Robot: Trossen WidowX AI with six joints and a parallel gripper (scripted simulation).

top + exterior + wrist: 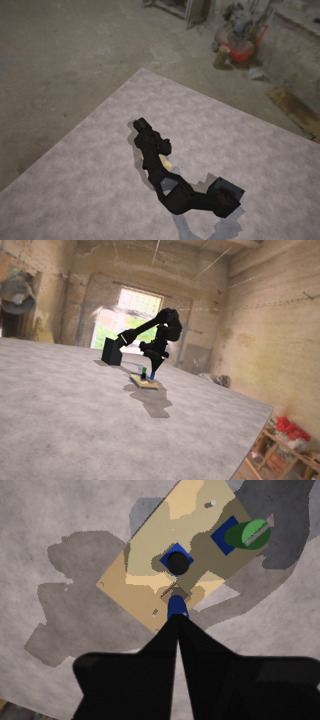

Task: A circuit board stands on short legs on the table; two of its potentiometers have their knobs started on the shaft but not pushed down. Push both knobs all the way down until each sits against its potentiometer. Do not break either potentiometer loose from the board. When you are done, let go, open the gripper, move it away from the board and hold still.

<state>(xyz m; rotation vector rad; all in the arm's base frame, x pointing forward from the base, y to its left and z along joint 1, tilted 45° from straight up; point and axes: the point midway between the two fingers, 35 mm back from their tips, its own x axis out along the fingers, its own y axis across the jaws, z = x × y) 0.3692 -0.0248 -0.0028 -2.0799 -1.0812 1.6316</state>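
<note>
My gripper tip is now 10 mm above the blue knob. Also, from my gripper tip: potentiometer (80 mm behind, 20 mm to the left, 20 mm below).
</note>
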